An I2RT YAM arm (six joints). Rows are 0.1 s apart.
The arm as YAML. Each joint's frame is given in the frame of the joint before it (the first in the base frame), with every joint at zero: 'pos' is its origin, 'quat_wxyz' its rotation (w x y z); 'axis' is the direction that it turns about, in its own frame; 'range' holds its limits. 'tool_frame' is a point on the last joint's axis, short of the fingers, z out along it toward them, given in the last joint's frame.
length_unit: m
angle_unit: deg
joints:
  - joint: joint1
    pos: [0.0, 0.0, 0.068]
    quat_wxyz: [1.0, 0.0, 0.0, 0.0]
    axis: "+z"
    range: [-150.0, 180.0]
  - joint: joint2
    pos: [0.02, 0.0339, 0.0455]
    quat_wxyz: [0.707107, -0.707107, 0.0, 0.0]
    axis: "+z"
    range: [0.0, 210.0]
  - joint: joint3
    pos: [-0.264, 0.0, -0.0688]
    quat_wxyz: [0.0, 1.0, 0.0, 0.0]
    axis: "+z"
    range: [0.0, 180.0]
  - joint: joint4
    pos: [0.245, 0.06, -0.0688]
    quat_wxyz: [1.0, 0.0, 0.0, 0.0]
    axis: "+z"
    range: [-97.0, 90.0]
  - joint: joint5
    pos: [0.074, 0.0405, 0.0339]
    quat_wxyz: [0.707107, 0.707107, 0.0, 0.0]
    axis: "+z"
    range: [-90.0, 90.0]
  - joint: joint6
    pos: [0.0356, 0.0, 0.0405]
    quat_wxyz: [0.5, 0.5, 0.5, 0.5]
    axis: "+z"
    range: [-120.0, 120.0]
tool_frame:
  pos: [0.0, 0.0, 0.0]
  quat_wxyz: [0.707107, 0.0, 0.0, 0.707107]
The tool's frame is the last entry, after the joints.
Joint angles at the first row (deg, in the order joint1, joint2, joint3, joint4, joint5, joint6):
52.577 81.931 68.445 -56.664 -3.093 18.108
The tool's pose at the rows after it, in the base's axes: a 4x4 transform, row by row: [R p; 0 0 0 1], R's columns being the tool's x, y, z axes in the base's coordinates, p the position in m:
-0.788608 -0.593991 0.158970 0.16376; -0.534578 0.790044 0.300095 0.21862; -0.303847 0.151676 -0.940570 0.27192; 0 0 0 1
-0.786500 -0.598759 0.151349 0.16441; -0.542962 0.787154 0.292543 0.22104; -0.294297 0.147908 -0.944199 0.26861; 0 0 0 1
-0.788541 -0.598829 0.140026 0.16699; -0.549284 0.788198 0.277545 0.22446; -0.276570 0.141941 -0.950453 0.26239; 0 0 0 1
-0.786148 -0.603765 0.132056 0.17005; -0.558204 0.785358 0.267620 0.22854; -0.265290 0.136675 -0.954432 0.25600; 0 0 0 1
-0.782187 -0.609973 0.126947 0.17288; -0.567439 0.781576 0.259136 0.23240; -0.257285 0.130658 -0.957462 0.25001; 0 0 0 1
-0.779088 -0.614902 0.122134 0.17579; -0.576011 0.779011 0.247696 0.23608; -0.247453 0.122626 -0.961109 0.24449; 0 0 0 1
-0.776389 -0.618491 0.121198 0.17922; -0.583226 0.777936 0.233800 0.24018; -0.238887 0.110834 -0.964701 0.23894; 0 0 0 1
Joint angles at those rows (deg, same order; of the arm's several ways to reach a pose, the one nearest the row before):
52.753 82.193 68.446 -56.643 -3.158 17.738
52.947 82.958 68.446 -56.512 -3.181 17.517
52.948 84.378 68.445 -56.227 -3.180 17.386
52.948 85.866 68.446 -55.506 -3.202 16.950
52.969 87.241 68.445 -54.720 -3.137 16.447
52.970 88.662 68.641 -54.216 -2.962 15.988
52.970 90.237 69.015 -53.714 -2.524 15.595

